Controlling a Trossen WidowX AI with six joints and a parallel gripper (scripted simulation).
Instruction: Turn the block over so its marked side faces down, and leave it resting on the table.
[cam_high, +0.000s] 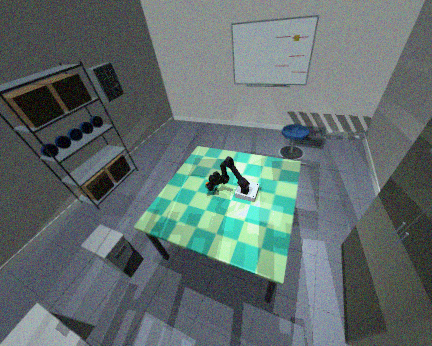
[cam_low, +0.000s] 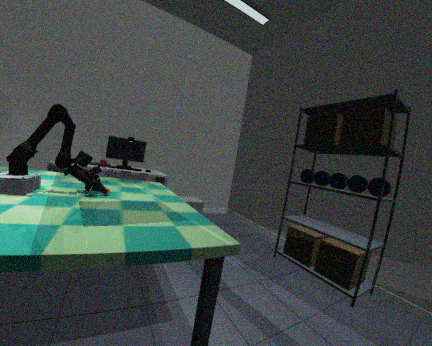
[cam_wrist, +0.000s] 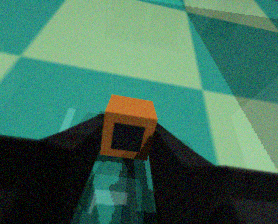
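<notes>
My gripper tip is now 10 mm past the orange block.
</notes>
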